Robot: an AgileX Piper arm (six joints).
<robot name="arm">
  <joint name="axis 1" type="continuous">
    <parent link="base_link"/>
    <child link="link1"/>
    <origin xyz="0 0 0.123" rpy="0 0 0"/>
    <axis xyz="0 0 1"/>
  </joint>
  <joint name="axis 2" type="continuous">
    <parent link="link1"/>
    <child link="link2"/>
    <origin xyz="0 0 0" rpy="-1.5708 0 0"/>
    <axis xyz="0 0 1"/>
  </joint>
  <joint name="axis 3" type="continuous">
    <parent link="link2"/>
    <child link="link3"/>
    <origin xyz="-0.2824 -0.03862 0" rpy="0 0 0"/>
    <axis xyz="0 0 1"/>
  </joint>
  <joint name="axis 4" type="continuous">
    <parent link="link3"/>
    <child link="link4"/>
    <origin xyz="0.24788 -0.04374 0" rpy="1.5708 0 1.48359"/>
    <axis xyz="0 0 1"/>
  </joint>
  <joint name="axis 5" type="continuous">
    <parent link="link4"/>
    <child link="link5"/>
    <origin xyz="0 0 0" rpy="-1.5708 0 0"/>
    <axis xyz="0 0 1"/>
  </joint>
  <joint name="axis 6" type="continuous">
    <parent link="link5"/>
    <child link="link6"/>
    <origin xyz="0 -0.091 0" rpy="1.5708 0 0"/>
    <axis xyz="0 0 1"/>
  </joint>
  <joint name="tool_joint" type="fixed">
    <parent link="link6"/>
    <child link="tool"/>
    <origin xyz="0 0 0" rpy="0 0 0"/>
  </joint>
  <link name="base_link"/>
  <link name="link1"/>
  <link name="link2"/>
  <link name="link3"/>
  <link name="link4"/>
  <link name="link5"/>
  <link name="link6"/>
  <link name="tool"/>
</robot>
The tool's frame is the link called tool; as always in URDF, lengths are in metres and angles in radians. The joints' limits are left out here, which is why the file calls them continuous.
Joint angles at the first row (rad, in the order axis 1, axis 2, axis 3, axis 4, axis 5, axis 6):
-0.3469, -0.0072, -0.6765, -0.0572, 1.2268, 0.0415
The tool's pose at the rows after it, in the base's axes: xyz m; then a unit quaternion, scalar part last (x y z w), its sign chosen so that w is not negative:
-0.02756, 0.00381, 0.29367, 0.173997, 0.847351, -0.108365, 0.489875
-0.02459, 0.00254, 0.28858, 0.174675, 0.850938, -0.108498, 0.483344
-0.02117, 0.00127, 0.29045, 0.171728, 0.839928, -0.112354, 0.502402
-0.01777, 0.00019, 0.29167, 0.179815, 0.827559, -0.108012, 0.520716
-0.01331, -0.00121, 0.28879, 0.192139, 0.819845, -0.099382, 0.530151
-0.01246, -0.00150, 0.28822, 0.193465, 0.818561, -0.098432, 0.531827
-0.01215, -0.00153, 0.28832, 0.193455, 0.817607, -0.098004, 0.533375
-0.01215, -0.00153, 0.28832, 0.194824, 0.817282, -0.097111, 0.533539
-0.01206, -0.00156, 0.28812, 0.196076, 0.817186, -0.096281, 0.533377
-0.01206, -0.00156, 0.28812, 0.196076, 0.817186, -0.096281, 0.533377
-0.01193, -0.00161, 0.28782, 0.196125, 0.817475, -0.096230, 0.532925
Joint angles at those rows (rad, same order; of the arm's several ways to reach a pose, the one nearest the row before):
-0.3469, -0.0072, -0.6108, -0.0676, 1.2268, 0.0441
-0.3469, -0.0072, -0.5888, -0.0700, 1.2195, 0.0447
-0.3469, -0.0072, -0.5794, -0.0719, 1.1651, 0.0453
-0.3469, -0.0072, -0.5683, -0.0718, 1.1141, 0.0723
-0.3469, -0.0072, -0.5449, -0.0709, 1.0727, 0.1075
-0.3468, -0.0072, -0.5404, -0.0710, 1.0646, 0.1119
-0.3468, -0.0072, -0.5394, -0.0702, 1.0602, 0.1127
-0.3468, -0.0072, -0.5394, -0.0702, 1.0602, 0.1160
-0.3469, -0.0072, -0.5387, -0.0702, 1.0602, 0.1190
-0.3469, -0.0072, -0.5387, -0.0702, 1.0602, 0.1190
-0.3468, -0.0072, -0.5376, -0.0702, 1.0601, 0.1190

